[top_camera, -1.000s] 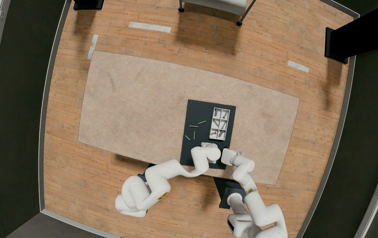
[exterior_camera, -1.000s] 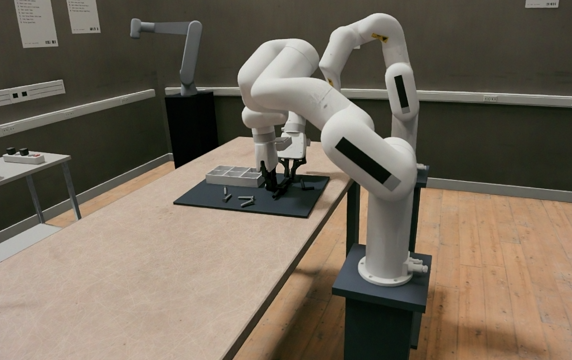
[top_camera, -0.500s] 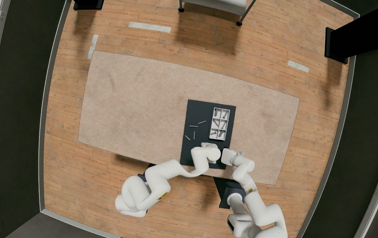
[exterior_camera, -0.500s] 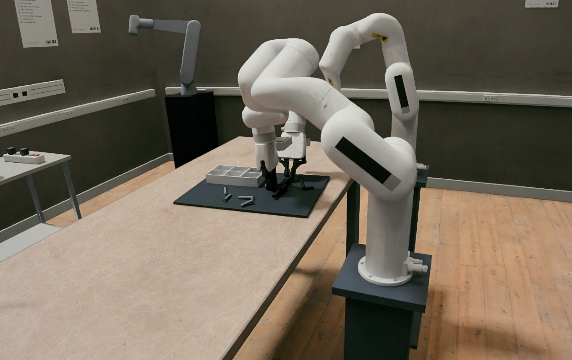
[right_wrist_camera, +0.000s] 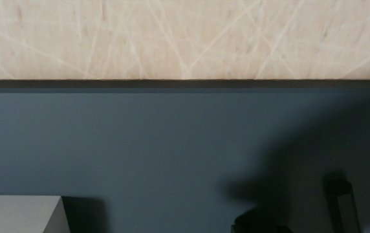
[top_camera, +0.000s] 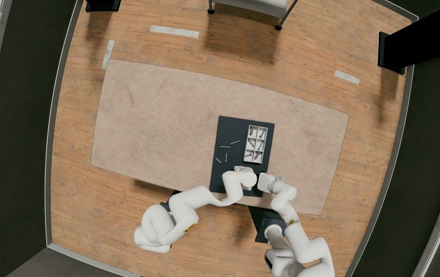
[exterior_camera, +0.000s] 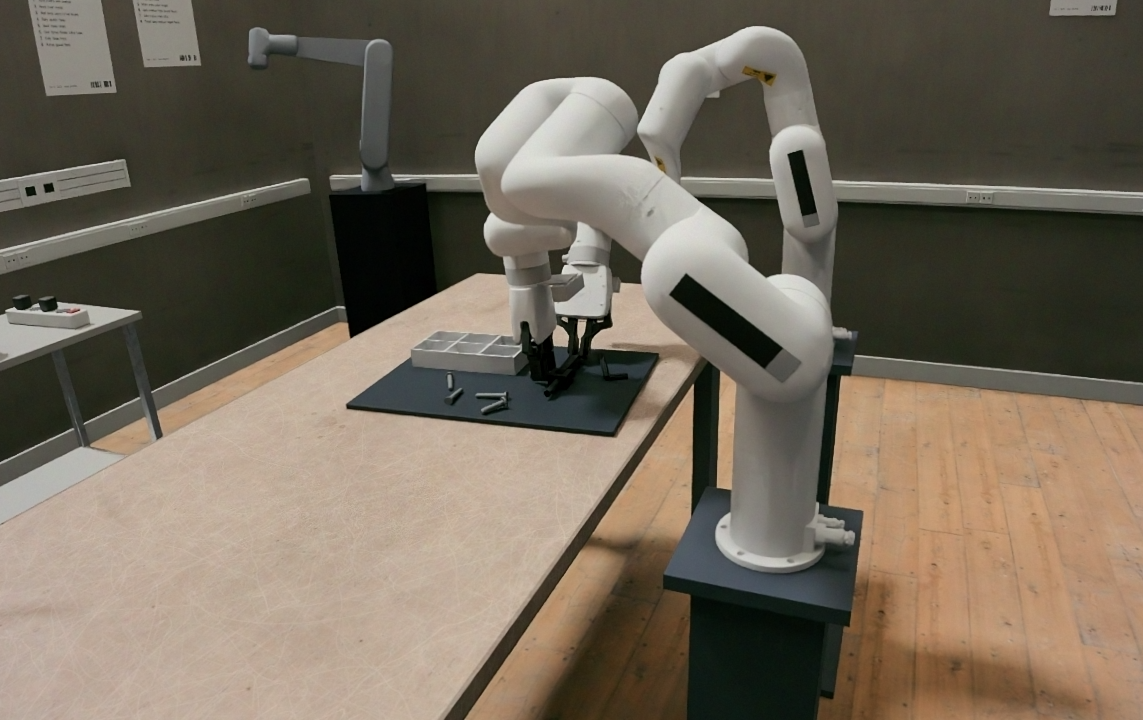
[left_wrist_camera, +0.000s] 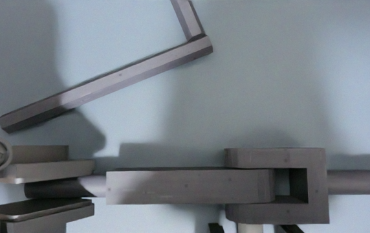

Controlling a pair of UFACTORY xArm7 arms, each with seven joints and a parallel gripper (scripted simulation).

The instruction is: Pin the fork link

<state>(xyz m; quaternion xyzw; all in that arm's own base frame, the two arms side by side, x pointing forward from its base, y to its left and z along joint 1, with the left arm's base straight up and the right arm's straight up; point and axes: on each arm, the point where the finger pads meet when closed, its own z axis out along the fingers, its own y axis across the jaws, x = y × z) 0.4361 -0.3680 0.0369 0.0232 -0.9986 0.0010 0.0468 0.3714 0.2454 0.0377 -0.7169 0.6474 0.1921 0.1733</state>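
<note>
Right now the thicker pin is 20 mm below my left hand. The rest, counted from my left hand: black l-shaped piece 110 mm behind, 50 mm to the right, 20 mm below; then black eye plate 40 mm to the right, 40 mm behind, 10 mm below; then dark mat 60 mm ahead, 30 mm below.
The black eye plate lies 60 mm to the left of my right hand and 20 mm below it. Also, from my right hand: black l-shaped piece: 70 mm behind, 40 mm to the left, 20 mm below; thicker pin: 30 mm ahead, 100 mm to the left, 20 mm below; dark mat: 100 mm ahead, 100 mm to the left, 30 mm below.
</note>
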